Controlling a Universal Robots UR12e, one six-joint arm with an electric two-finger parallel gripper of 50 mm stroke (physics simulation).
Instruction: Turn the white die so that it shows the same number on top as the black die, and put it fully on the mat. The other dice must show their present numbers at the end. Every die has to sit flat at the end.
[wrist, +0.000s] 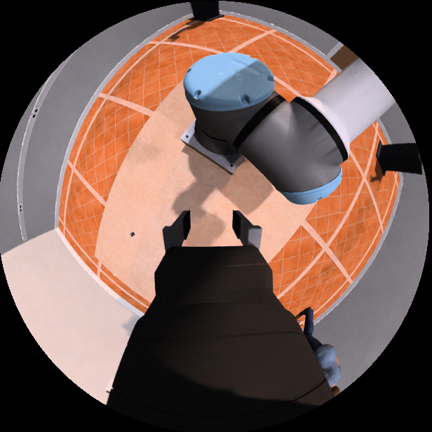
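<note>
My gripper (211, 218) is open, with its two dark fingers wide apart and no object between them. It hangs high above the tan surface (150, 200). A very small dark object (132, 234) lies on that surface, to the left of the fingers; it could be the black die, but it is too small for me to read a number. The white die and the mat cannot be made out in this view. The dark gripper body hides the lower middle of the view.
The robot's base joint (227, 82) with its blue cap stands on a metal plate (224, 163) beyond the fingers. The arm's grey elbow section (295, 145) runs off to the upper right. Orange patterned surface (120, 130) borders the tan surface. Dark posts (400, 157) stand at its edges.
</note>
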